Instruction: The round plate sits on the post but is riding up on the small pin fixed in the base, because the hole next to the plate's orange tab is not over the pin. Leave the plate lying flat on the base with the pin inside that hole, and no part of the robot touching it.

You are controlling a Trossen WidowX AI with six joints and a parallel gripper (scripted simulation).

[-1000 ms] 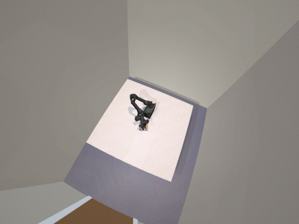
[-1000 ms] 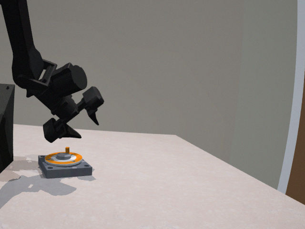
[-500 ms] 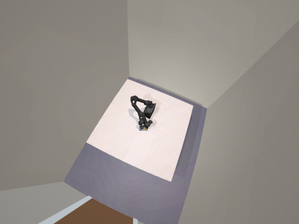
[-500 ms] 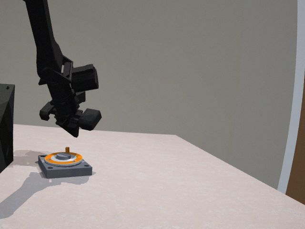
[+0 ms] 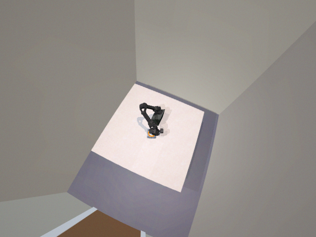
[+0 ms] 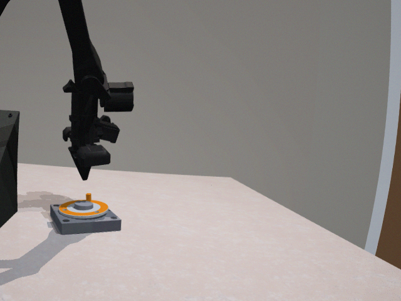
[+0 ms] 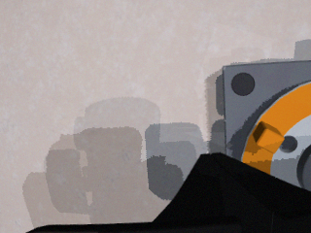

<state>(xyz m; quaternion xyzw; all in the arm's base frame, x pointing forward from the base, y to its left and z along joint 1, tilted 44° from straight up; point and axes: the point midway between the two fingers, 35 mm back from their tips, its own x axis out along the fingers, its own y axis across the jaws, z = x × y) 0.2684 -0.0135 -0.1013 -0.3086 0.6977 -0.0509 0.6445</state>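
The square base lies 1 cm ahead of my gripper tip, 7 cm to the right of it and 5 cm below it.
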